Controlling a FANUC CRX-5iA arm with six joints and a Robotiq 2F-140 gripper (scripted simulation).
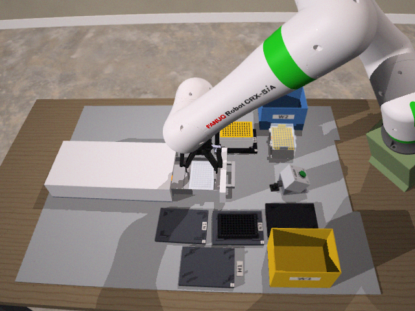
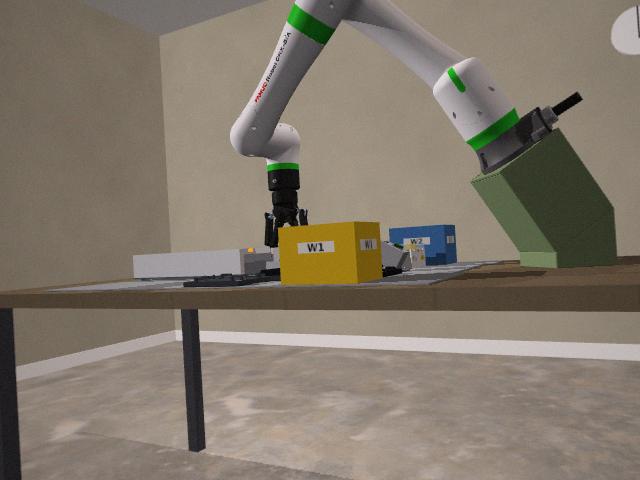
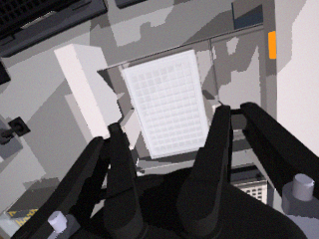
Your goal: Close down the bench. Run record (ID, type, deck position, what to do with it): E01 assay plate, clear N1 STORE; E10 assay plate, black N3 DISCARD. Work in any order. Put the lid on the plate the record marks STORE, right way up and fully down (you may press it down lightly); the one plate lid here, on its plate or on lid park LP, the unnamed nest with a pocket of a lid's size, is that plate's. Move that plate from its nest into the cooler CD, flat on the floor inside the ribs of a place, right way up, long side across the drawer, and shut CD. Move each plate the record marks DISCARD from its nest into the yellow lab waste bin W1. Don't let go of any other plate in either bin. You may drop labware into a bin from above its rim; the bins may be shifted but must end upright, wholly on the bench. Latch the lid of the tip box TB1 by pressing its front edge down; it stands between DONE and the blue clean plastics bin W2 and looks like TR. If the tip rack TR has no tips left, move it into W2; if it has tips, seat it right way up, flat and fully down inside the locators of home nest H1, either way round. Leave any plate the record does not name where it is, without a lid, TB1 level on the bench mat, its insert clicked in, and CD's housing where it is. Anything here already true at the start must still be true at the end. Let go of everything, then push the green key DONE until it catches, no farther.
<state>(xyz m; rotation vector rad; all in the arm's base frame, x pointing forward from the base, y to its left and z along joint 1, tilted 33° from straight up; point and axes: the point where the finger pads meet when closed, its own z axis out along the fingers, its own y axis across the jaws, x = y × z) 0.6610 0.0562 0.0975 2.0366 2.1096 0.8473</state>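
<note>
My hand is 30 mm short of the cooler drawer and 20 mm above it. Also, from my hand: pale plate: 80 mm ahead, 190 mm to the right, 20 mm below; nest N1: 30 mm ahead, 200 mm to the left, 40 mm below; white cooler CD: 170 mm ahead, 20 mm to the left, 10 mm below.
</note>
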